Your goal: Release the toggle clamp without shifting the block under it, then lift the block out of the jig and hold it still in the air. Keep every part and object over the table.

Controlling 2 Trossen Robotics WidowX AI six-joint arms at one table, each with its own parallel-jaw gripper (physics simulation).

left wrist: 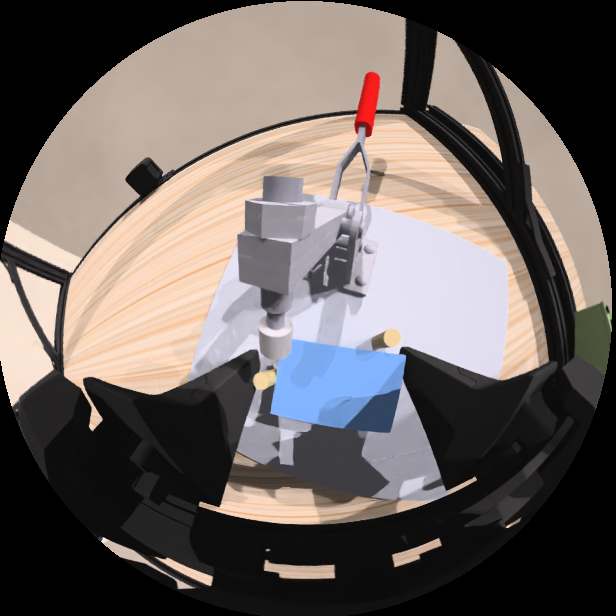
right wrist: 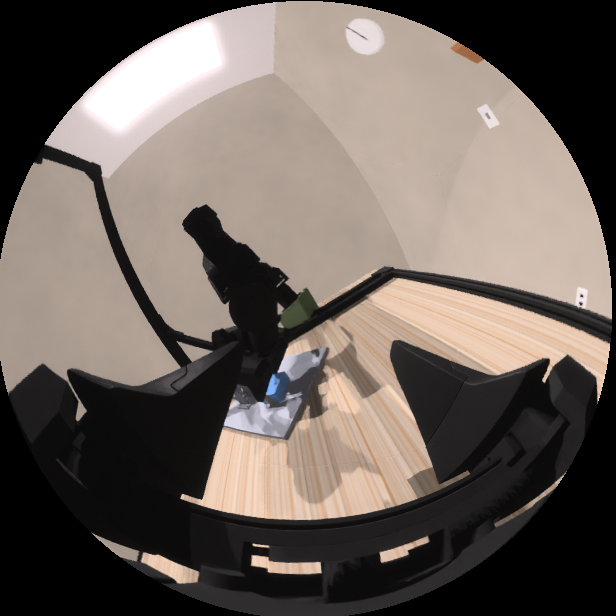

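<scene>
In the left wrist view my left gripper [left wrist: 328, 367] is shut on the blue block [left wrist: 337, 387], one finger on each short end. The block is slightly tilted over the pale grey jig plate [left wrist: 402, 275], and its shadow lies below it. Two tan pins [left wrist: 386, 339] [left wrist: 264, 379] stand by its far corners. The grey toggle clamp [left wrist: 298, 241] stands behind with its red handle [left wrist: 366, 103] upright; its pad [left wrist: 274, 341] hangs by the block's far left corner. In the right wrist view my right gripper [right wrist: 313, 356] is open and empty, well away from the jig plate [right wrist: 275, 396] and the block [right wrist: 277, 387].
An olive green box [left wrist: 594, 333] sits at the table's edge; it also shows in the right wrist view [right wrist: 298, 308]. A black rim [right wrist: 488, 287] borders the wooden table. Black frame posts [left wrist: 419, 57] rise at the far corner. The left arm [right wrist: 241, 281] stands over the jig.
</scene>
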